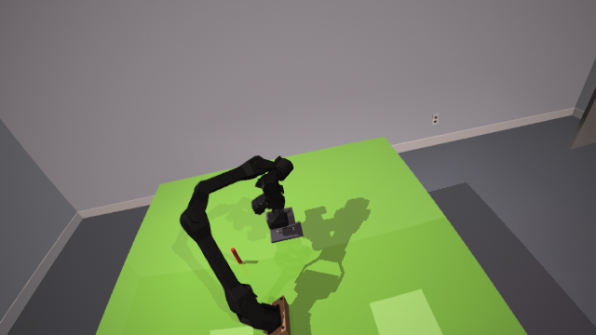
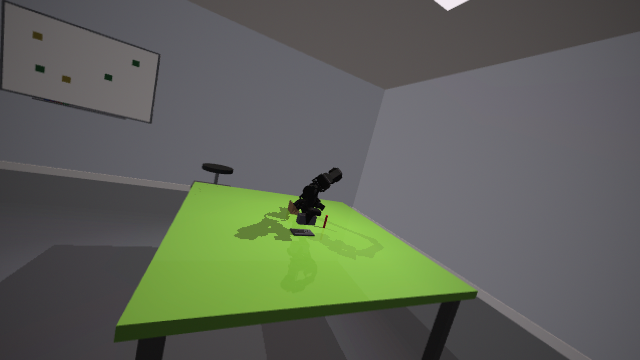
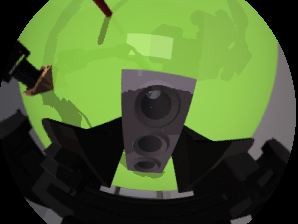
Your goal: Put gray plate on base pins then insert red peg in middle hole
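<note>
Now: gripper tip 5 cm above the base. Round my gripper tip: gray plate 3 cm above; then red peg 18 cm to the left, 9 cm behind, 2 cm below.
</note>
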